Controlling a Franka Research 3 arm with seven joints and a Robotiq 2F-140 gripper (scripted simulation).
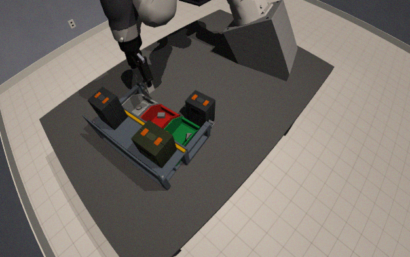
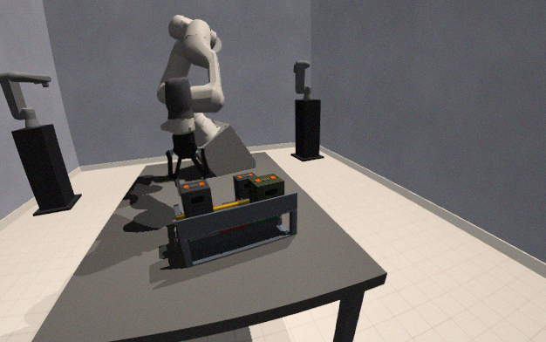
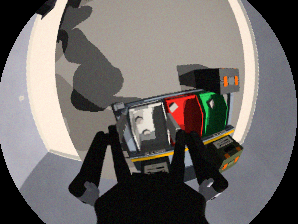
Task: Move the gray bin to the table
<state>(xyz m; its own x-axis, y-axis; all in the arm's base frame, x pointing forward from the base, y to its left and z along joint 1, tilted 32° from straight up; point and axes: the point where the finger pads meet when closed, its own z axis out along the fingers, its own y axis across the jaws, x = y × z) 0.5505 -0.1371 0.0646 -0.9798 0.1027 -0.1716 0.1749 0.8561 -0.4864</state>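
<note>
The gray open bin is 80 mm ahead of my hand and 110 mm below it. Also, from my hand: red bin: 70 mm ahead, 120 mm to the left, 110 mm below; then green bin: 70 mm ahead, 230 mm to the left, 110 mm below; then yellow rail: 130 mm ahead, 120 mm to the left, 40 mm below.
</note>
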